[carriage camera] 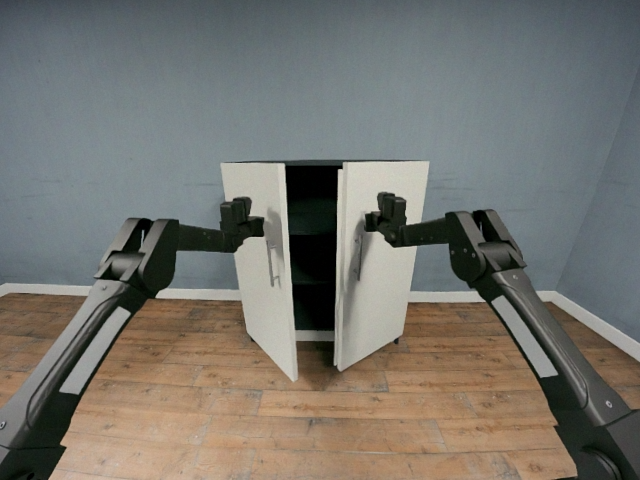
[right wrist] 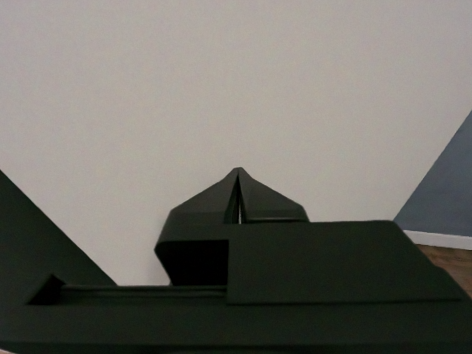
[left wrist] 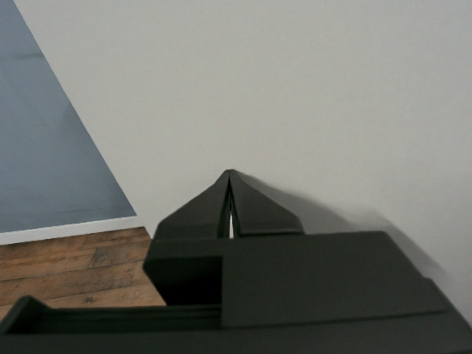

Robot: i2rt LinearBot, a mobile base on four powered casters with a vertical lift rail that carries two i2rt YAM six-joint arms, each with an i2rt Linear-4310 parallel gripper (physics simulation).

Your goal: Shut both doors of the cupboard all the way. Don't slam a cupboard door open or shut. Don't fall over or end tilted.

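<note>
The cupboard stands against the wall with both white doors partly open, angled out toward the camera. A gap between them shows dark shelves. The left door and the right door each have a grey bar handle. My left gripper is shut and empty, its tips at the left door's outer face, above its handle. My right gripper is shut and empty, its tips at the right door's outer face, above its handle. Whether the tips touch the doors is hard to tell.
A blue-grey wall with a white skirting board runs behind the cupboard. Another wall meets it at the right. The wooden floor lies in front. Both forearms reach in from the lower corners of the carriage view.
</note>
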